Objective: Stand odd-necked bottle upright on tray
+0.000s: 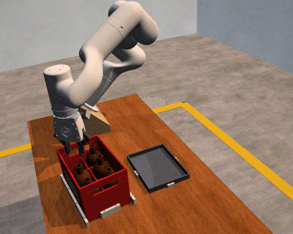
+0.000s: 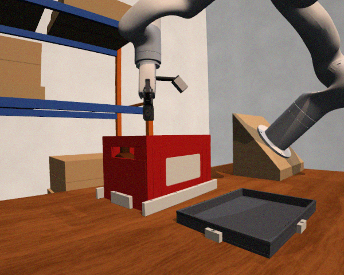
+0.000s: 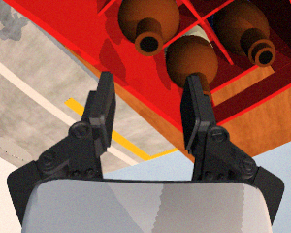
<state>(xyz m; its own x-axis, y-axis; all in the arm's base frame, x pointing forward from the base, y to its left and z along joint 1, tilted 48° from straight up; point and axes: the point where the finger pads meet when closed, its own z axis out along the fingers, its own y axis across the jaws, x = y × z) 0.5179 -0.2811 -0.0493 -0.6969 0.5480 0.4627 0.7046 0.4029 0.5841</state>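
Right now my hand is 160 mm above the red crate and 50 mm to the right of it. Round my hand: dark grey tray (330 mm to the left, 230 mm below, 30 mm ahead); then brown bottle (160 mm below, 90 mm ahead).
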